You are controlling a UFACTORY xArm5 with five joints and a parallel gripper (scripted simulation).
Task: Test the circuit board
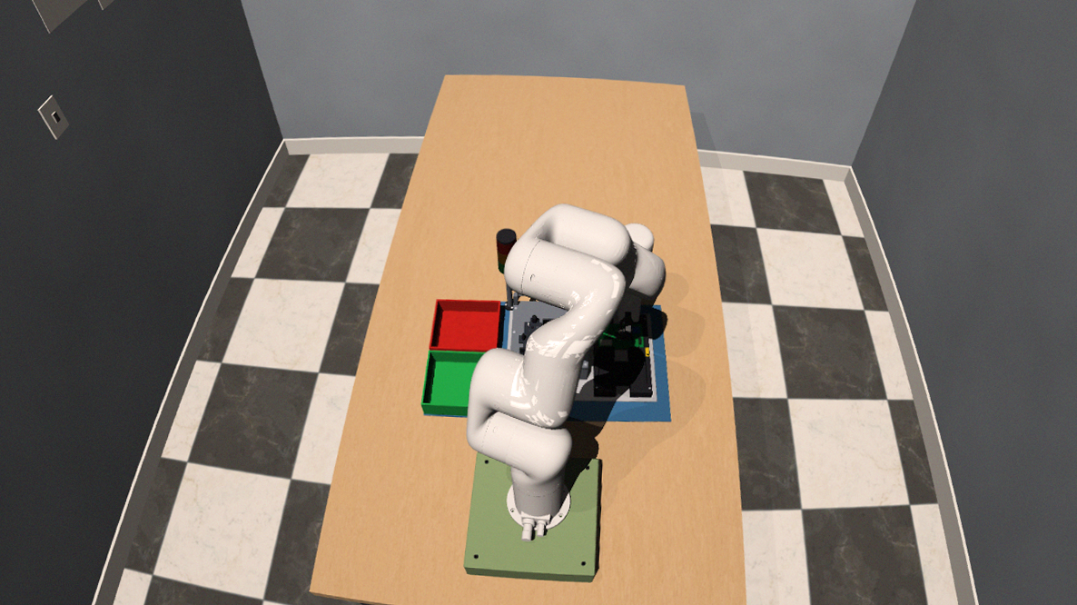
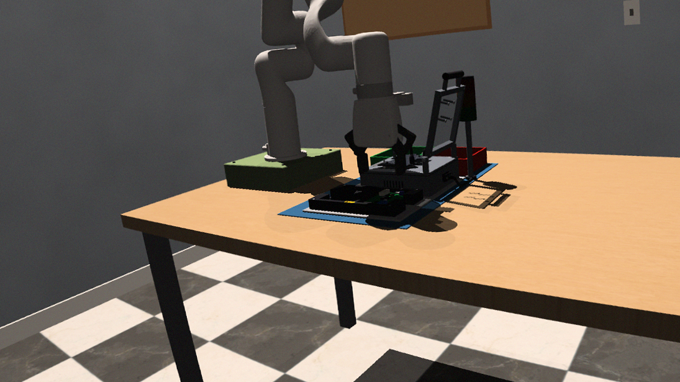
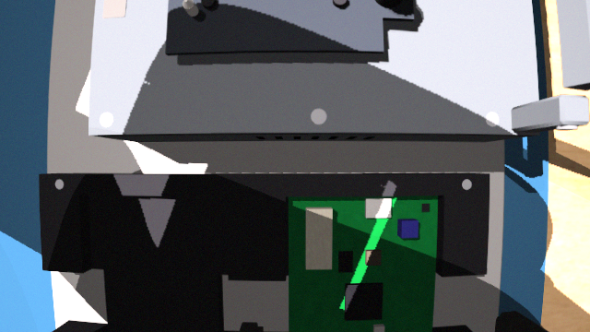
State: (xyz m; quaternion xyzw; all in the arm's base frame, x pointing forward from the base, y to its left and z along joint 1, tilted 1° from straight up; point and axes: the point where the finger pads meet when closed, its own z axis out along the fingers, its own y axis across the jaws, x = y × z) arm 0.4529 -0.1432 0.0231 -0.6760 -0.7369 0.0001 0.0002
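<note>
The green circuit board is 7 cm below my hand. The rest, counted from my hand: black tab (22 cm to the left, 12 cm behind); then tester lid (18 cm to the left, 10 cm above, 7 cm ahead); then red bin (37 cm to the left, 7 cm below, 3 cm behind).
</note>
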